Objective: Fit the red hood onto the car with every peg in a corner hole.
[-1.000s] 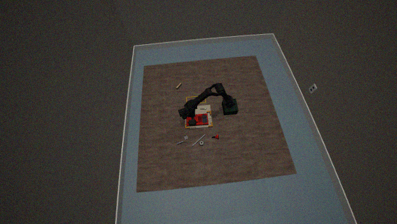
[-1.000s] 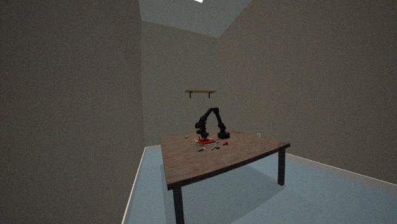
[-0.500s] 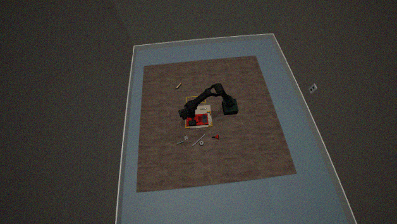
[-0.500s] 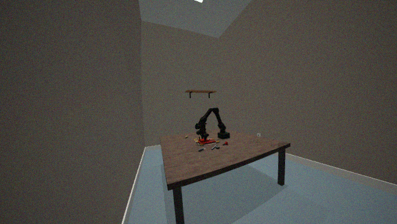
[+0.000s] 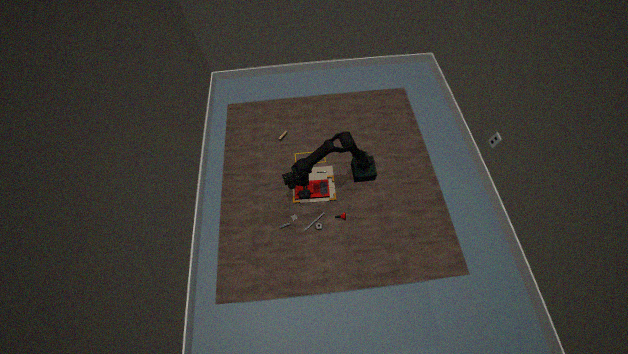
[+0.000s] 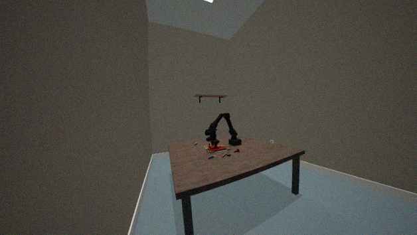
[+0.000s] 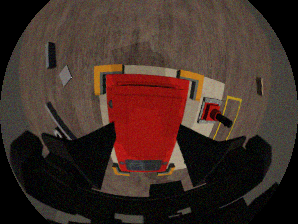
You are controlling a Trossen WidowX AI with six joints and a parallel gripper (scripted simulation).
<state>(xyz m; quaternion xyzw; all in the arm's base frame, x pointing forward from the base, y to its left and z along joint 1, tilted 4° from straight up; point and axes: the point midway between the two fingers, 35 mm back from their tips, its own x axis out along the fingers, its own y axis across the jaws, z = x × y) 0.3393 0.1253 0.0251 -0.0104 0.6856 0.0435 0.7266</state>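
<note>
Now: the red hood right at my gripper tip. From my gripper tip the other things lie so: metal rod: 190 mm to the left, 60 mm behind, 30 mm below; then short wooden dowel: 390 mm to the right, 150 mm ahead, 30 mm below.
</note>
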